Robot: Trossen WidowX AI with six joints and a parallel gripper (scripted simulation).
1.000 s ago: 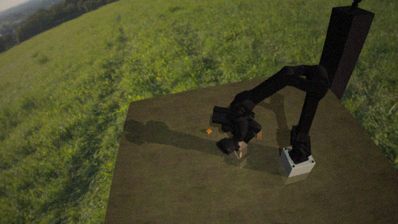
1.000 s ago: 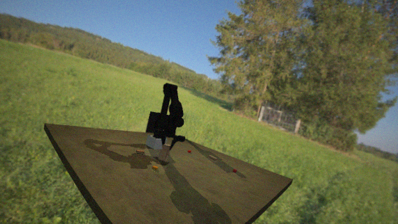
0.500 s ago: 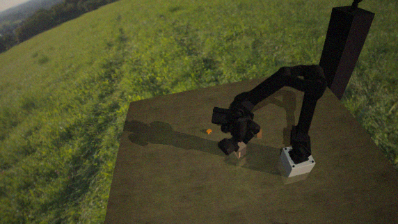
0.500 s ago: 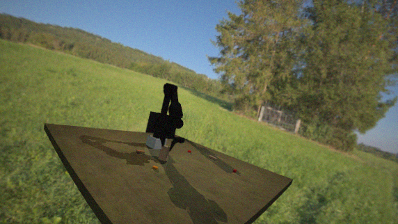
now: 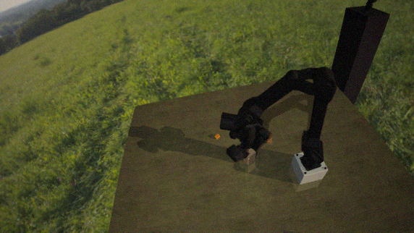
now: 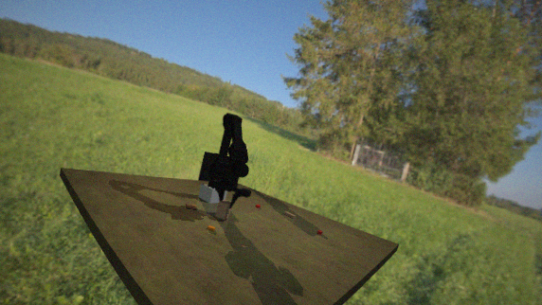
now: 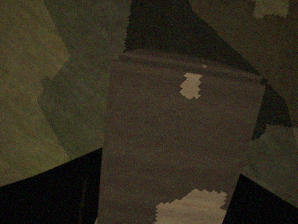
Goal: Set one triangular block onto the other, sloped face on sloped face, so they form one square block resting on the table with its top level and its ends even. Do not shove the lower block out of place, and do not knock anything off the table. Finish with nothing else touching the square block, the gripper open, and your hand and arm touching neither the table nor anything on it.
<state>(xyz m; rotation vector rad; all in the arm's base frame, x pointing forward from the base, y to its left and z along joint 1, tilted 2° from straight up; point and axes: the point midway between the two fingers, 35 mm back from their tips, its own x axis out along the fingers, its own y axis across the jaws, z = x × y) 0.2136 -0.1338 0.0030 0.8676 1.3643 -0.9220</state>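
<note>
My gripper tip is now 10 mm to the right of the triangular block and 10 mm below it. Round my gripper tip: orange piece 100 mm ahead, 170 mm to the right, 40 mm below.
</note>
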